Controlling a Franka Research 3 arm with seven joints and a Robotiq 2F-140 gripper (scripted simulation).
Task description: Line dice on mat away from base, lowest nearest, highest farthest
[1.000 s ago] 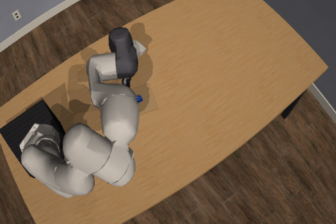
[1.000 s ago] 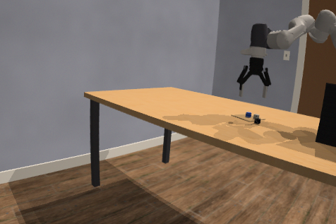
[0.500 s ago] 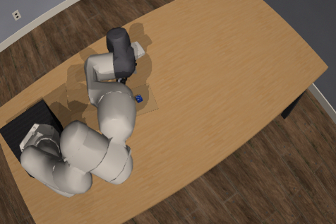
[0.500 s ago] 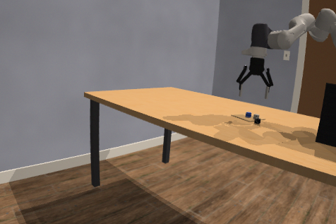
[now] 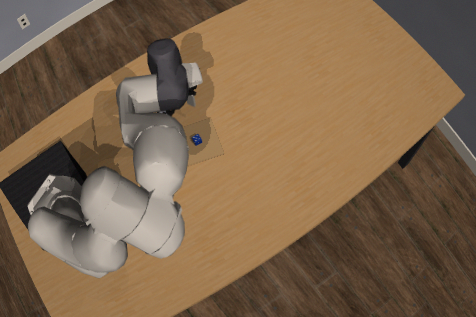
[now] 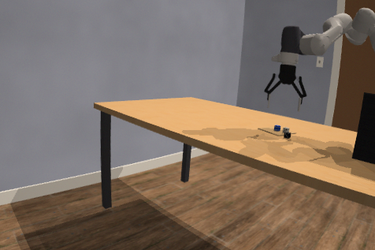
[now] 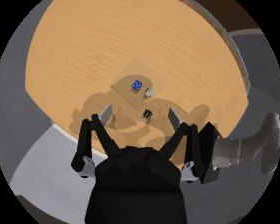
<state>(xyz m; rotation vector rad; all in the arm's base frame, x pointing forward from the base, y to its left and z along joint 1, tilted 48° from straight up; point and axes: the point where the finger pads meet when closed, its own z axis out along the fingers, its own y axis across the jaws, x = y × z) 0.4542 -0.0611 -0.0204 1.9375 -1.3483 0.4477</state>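
My hand is 50 mm past the black die, 50 mm to the right of it and 120 mm above it. Round my hand: white die 20 mm behind, 30 mm to the right, 110 mm below; thin tan mat 30 mm ahead, 40 mm to the right, 130 mm below; blue die 30 mm ahead, 30 mm to the right, 110 mm below.
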